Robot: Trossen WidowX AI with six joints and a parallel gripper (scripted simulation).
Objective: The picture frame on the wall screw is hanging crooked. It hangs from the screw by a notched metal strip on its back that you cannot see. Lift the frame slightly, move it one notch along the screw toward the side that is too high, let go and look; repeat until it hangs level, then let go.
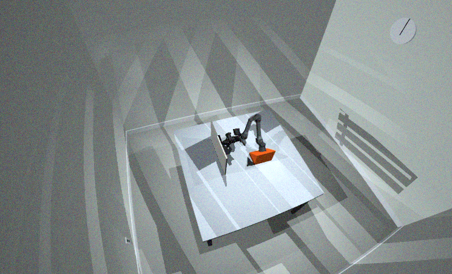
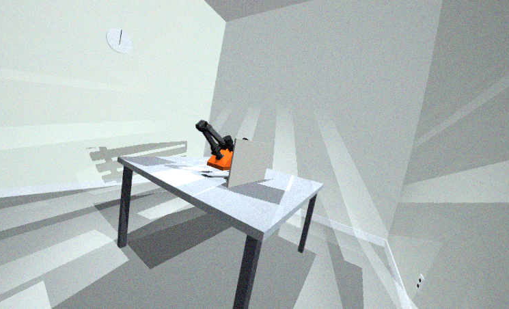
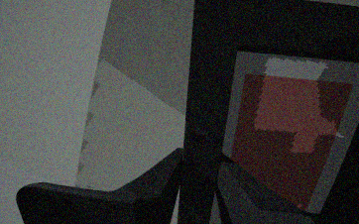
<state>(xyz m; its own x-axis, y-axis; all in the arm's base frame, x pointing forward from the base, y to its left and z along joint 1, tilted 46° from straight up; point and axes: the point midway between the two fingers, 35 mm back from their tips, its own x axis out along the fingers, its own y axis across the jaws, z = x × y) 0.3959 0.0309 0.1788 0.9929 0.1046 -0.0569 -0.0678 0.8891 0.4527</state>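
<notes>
My gripper tip is 10 mm to the left of the picture frame and 50 mm above it. The rest, counted from my gripper tip: wall panel: 20 mm ahead, 70 mm below.
</notes>
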